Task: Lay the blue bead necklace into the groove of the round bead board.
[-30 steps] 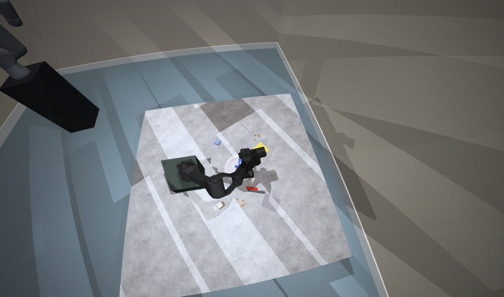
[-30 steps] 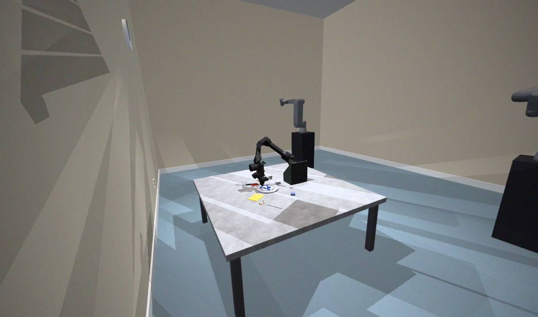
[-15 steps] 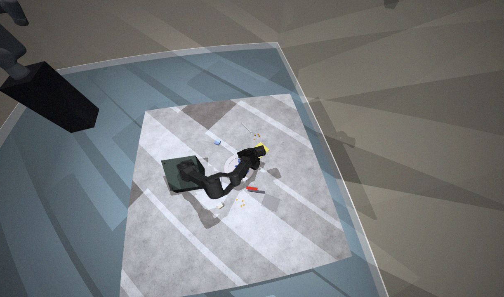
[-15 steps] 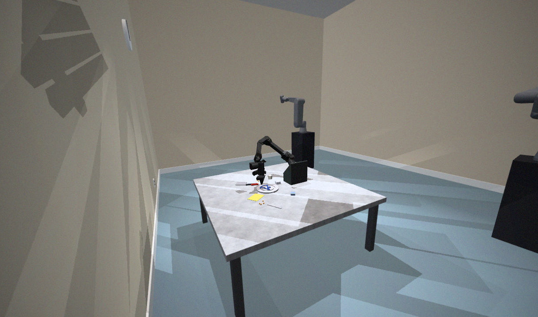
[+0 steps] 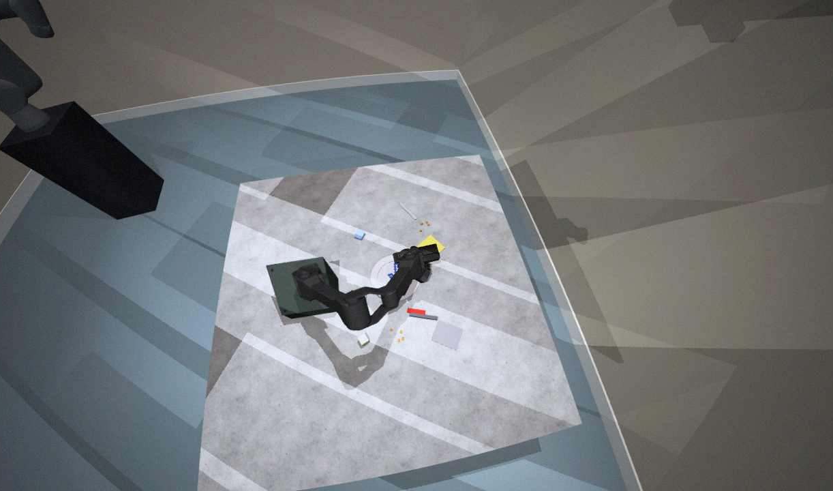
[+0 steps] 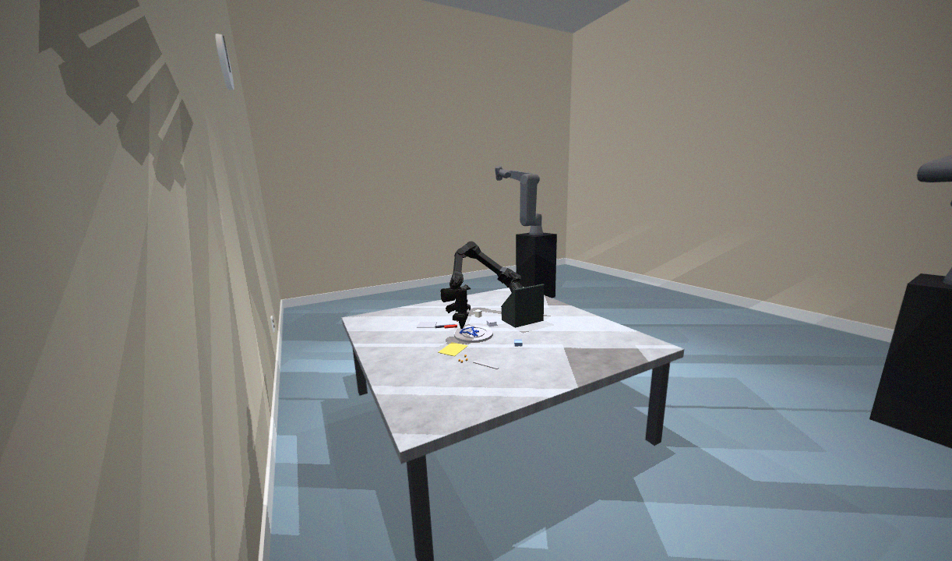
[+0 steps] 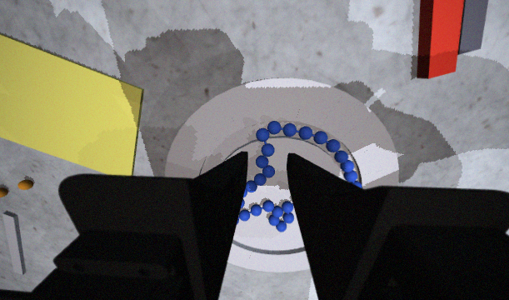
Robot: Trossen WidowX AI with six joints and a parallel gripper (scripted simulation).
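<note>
Now: gripper tip 5 cm past the round white bead board, 3 cm to the right of it and 3 cm above it. Also, from my gripper tip: grey square: 25 cm to the right, 9 cm ahead, 4 cm below; yellow sheet: 12 cm to the left, 12 cm ahead, 4 cm below; grey tool: 14 cm to the right, 3 cm below, 1 cm ahead.
</note>
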